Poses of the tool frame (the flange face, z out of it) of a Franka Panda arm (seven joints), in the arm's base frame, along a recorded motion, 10 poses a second.
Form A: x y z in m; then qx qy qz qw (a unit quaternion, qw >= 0).
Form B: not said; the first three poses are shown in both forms.
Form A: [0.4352, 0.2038, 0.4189, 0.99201, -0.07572, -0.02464, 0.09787]
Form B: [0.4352, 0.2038, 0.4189, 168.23, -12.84, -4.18]
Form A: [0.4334, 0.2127, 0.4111, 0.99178, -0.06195, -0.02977, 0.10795]
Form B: [0.4334, 0.2127, 0.4111, 167.20, -10.44, -5.02]
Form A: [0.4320, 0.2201, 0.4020, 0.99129, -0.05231, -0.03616, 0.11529]
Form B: [0.4320, 0.2201, 0.4020, 166.42, -8.78, -6.07]
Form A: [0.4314, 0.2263, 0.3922, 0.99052, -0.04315, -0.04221, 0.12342]
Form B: [0.4314, 0.2263, 0.3922, 165.51, -7.21, -7.05]
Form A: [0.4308, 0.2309, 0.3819, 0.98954, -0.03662, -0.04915, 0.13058]
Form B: [0.4308, 0.2309, 0.3819, 164.68, -6.09, -8.18]
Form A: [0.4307, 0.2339, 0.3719, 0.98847, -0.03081, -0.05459, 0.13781]
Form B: [0.4307, 0.2339, 0.3719, 163.83, -5.11, -9.05]
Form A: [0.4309, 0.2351, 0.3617, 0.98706, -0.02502, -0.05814, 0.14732]
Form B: [0.4309, 0.2351, 0.3617, 162.72, -4.12, -9.58]
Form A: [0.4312, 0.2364, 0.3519, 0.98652, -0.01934, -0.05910, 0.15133]
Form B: [0.4312, 0.2364, 0.3519, 162.27, -3.18, -9.72]
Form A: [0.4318, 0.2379, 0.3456, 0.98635, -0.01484, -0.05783, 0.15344]
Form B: [0.4318, 0.2379, 0.3456, 162.05, -2.44, -9.50]
